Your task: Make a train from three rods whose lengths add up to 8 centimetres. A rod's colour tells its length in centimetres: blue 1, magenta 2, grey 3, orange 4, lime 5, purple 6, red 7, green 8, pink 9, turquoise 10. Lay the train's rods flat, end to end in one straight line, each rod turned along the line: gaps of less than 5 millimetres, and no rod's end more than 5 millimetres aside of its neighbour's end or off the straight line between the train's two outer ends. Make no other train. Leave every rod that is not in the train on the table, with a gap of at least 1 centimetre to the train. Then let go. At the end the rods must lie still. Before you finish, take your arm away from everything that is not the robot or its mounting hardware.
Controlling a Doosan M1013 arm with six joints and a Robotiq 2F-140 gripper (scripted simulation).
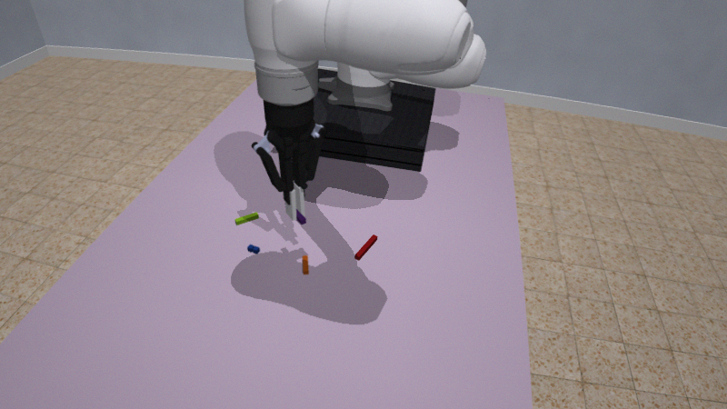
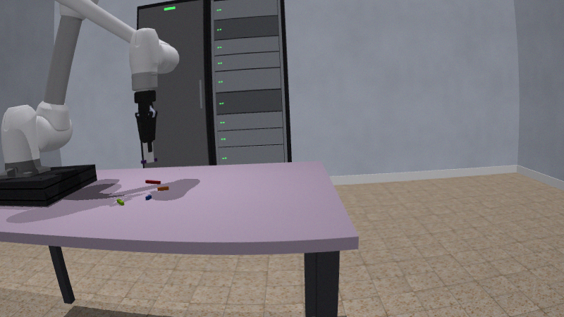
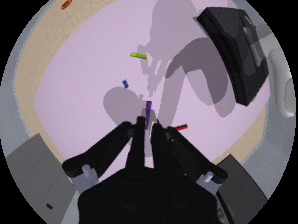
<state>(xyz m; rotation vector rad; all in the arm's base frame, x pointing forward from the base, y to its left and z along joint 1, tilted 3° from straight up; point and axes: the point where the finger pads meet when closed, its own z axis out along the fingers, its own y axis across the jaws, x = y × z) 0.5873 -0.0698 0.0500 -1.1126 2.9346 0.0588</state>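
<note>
Now: hand 130 mm above the orange rod, 30 mm short of it and 20 mm to the right of it. From my hand the other things lie so: lime rod: 130 mm to the right, 130 mm below, 80 mm behind; then purple rod: 30 mm below; then red rod: 130 mm to the left, 130 mm below, 30 mm behind.
</note>
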